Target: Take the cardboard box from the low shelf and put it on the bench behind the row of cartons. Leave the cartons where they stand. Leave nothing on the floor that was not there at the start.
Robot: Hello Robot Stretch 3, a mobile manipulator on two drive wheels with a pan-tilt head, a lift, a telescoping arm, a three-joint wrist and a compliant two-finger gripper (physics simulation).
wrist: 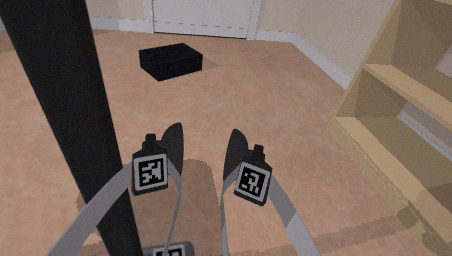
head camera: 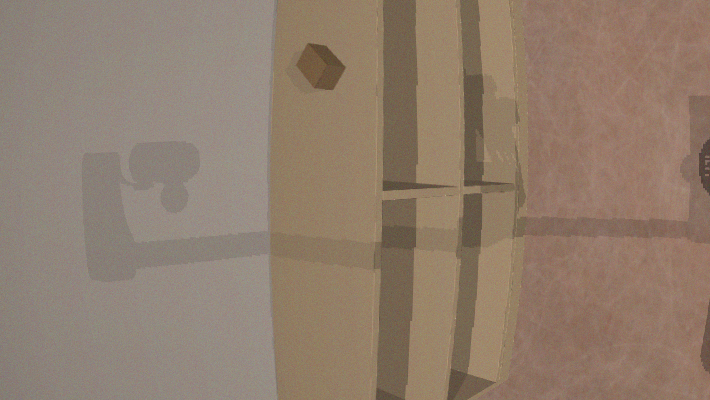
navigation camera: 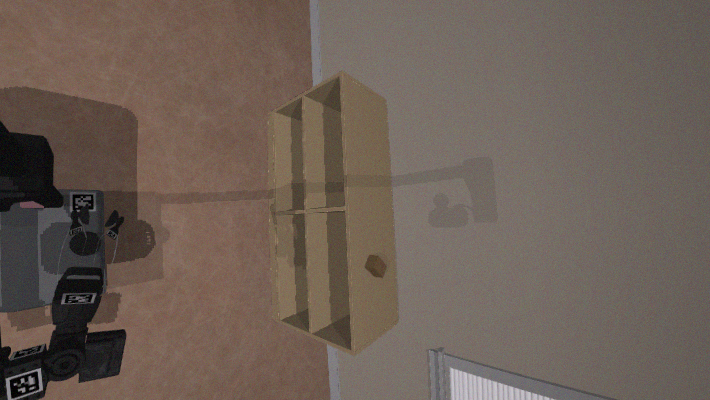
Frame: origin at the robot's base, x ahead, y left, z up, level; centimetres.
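Seen in the pictures: gripper, fingertip midpoint: (wrist: 205,144) (navigation camera: 101,208); robot's base, origin of the base link: (navigation camera: 85,241).
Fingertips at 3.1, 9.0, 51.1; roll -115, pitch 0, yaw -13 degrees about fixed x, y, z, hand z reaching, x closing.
Pixels of each thing's middle, then the offset from my fingertips to it, as dx, dy, dz. Level surfaces: height alone.
- small brown cardboard box, body centre: (head camera: 320,66) (navigation camera: 375,266) +85.8, -29.1, +12.4
- low shelf, its level: dz +9.9
- black box, body centre: (wrist: 171,60) +2.1, +117.5, -46.1
The small brown cardboard box (head camera: 321,67) (navigation camera: 375,265) sits on the top board of the low shelf (head camera: 325,175) (navigation camera: 367,150). It stands toward the upper end of the shelf in the head view and the lower end in the navigation view. Part of the shelf (wrist: 380,155) also shows at the right of the wrist view; the box does not show there. My gripper (navigation camera: 97,218) (wrist: 205,144) is open with its fingers apart and no object between them. It is well away from the shelf, near my base in the navigation view. The bench and the cartons do not show.
A black box (wrist: 171,62) lies on the floor beyond my gripper, before a white door (wrist: 200,17). My black mast (wrist: 65,100) crosses the left of the wrist view. The shelf stands against the wall, and a window frame (navigation camera: 436,375) shows near it.
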